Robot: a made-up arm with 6 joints. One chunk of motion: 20 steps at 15 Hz.
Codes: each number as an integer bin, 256 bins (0 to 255) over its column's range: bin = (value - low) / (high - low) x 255, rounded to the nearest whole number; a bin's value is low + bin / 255 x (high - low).
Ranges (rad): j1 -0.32..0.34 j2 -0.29..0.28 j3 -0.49..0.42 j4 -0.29..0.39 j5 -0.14..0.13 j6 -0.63..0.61
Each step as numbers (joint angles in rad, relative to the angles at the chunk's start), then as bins.
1 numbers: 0.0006 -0.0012 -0.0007 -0.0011 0.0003 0.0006
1 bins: 124 129 137 108 133 130
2 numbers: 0.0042 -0.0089 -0.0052 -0.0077 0.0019 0.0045
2 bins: 125 126 136 106 134 130
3 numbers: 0.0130 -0.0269 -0.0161 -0.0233 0.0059 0.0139
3 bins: 129 118 133 100 138 132
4 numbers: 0.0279 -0.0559 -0.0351 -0.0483 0.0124 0.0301
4 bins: 134 105 127 91 144 136
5 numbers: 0.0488 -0.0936 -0.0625 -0.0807 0.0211 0.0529
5 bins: 142 88 120 78 152 140
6 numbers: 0.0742 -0.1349 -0.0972 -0.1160 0.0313 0.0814
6 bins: 152 69 110 65 162 146
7 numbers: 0.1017 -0.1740 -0.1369 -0.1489 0.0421 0.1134
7 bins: 163 52 99 53 172 153
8 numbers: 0.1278 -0.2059 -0.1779 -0.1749 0.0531 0.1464
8 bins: 173 38 87 43 182 160
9 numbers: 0.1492 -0.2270 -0.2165 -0.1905 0.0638 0.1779
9 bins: 181 28 77 37 192 166
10 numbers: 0.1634 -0.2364 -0.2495 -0.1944 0.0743 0.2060
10 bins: 187 24 67 36 202 172
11 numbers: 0.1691 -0.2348 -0.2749 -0.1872 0.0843 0.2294
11 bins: 189 25 60 39 212 177
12 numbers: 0.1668 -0.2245 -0.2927 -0.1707 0.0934 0.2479
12 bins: 188 29 55 45 220 181
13 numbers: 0.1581 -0.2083 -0.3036 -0.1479 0.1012 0.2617
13 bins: 185 37 52 53 228 183
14 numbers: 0.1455 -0.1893 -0.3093 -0.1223 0.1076 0.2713
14 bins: 180 45 51 63 234 185
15 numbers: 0.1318 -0.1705 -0.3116 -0.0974 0.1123 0.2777
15 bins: 175 53 50 72 238 187
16 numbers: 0.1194 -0.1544 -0.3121 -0.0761 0.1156 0.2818
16 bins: 170 61 50 80 241 188
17 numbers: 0.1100 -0.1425 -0.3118 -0.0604 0.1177 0.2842
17 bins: 166 66 50 86 243 188
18 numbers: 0.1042 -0.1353 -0.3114 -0.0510 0.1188 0.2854
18 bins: 164 69 50 90 244 188
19 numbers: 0.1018 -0.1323 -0.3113 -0.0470 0.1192 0.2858
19 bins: 163 71 50 91 245 188
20 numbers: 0.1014 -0.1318 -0.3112 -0.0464 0.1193 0.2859
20 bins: 163 71 50 91 245 188
